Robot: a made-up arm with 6 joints.
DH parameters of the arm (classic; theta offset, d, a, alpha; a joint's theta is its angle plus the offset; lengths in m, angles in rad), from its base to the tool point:
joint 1: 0 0.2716 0 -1.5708
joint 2: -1.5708 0 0.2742 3.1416
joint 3: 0 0 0 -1.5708
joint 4: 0 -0.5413 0 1.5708
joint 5: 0 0.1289 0 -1.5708
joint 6: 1.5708 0 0 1.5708
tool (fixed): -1.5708 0 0 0
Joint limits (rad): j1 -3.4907..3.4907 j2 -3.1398..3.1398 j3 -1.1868..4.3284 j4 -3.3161..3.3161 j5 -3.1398..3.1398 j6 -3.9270..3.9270
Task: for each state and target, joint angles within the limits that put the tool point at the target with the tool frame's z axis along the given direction. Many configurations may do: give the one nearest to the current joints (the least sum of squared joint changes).
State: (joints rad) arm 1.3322 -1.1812 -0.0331 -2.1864 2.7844 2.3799
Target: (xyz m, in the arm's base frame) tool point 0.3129 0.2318 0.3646 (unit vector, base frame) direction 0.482 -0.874 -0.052
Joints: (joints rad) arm 0.4477 -0.5893 -0.6433 -2.1776 3.0721 2.5849
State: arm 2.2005 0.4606 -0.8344 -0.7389 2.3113 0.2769
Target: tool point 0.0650 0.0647 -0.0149 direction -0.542 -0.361 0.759
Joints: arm 2.0815 0.3349 -1.1836 -0.8159 2.1337 0.4527
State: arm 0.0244 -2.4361 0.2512 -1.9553 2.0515 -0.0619
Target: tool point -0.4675 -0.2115 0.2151 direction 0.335 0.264 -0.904
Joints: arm 0.5693 -3.1378 -0.2092 -2.1811 2.2499 0.6775
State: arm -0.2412 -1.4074 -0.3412 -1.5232 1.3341 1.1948
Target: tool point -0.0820 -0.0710 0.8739 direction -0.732 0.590 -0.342
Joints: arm -0.1149 -1.2573 0.1506 -0.9019 1.4470 1.0819
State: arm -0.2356 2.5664 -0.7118 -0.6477 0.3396 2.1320
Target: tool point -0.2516 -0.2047 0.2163 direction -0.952 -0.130 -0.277
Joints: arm 0.5102 2.1814 -0.9338 -1.1234 1.3448 2.7513
